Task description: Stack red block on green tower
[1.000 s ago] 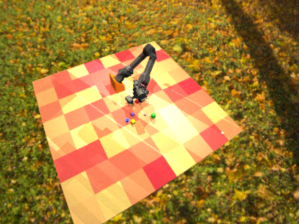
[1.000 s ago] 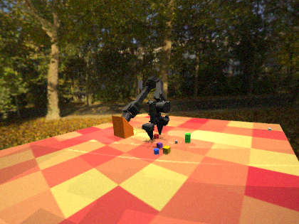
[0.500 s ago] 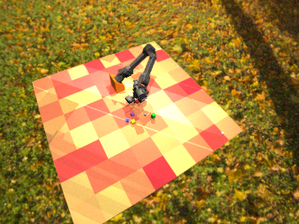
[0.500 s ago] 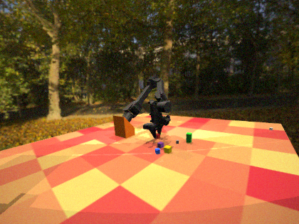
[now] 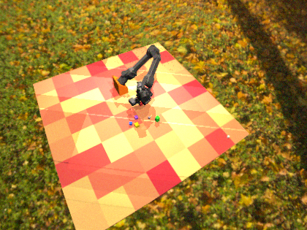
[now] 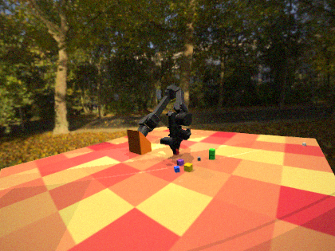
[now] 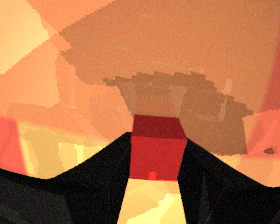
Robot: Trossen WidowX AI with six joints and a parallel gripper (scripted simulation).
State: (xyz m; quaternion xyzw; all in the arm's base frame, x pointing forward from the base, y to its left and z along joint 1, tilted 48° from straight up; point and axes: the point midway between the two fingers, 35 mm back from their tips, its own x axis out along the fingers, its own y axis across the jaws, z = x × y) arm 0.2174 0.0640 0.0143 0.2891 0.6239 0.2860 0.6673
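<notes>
Now: gripper tip 140 mm short of the tiny grey cube and 10 mm to the left of it. Round my gripper tip: blue block: 110 mm ahead, 160 mm to the right; then red block: 10 mm above; then purple block: 90 mm ahead, 100 mm to the right.
</notes>
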